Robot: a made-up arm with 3 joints. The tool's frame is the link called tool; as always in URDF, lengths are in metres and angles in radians.
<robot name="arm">
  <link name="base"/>
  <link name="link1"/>
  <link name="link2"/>
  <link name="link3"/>
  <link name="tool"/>
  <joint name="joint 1" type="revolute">
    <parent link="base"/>
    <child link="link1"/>
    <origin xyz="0 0 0.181" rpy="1.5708 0 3.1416"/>
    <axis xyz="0 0 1"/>
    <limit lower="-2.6" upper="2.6"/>
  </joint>
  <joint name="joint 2" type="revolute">
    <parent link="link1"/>
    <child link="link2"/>
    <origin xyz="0.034 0.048 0.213" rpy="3.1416 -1.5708 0"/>
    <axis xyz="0 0 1"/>
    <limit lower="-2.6" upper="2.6"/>
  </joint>
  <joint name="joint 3" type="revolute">
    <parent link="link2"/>
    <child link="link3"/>
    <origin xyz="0.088 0.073 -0.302" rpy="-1.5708 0 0"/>
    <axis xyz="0 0 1"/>
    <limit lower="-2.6" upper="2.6"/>
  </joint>
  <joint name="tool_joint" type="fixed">
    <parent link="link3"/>
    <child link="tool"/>
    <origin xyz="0.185 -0.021 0.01" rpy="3.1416 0 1.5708"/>
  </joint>
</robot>
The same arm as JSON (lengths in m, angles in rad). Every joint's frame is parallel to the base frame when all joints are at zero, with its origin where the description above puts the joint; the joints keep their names.
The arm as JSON. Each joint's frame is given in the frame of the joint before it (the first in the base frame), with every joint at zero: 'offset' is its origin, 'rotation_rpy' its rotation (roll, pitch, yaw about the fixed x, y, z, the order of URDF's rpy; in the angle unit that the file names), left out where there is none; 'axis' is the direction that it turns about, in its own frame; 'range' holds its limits. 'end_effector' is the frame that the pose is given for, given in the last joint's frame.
{
  "length_unit": "m",
  "angle_unit": "rad",
  "chain": [
    {
      "id": "joint 1",
      "offset": [
        0.0,
        0.0,
        0.181
      ],
      "axis": "+y",
      "range": [
        -2.6,
        2.6
      ]
    },
    {
      "id": "joint 2",
      "offset": [
        -0.034,
        0.213,
        0.048
      ],
      "axis": "-x",
      "range": [
        -2.6,
        2.6
      ]
    },
    {
      "id": "joint 3",
      "offset": [
        0.302,
        0.088,
        -0.073
      ],
      "axis": "-z",
      "range": [
        -2.6,
        2.6
      ]
    }
  ],
  "end_effector": {
    "offset": [
      -0.021,
      0.185,
      -0.01
    ],
    "rotation_rpy": [
      0.0,
      0.0,
      0.0
    ]
  }
}

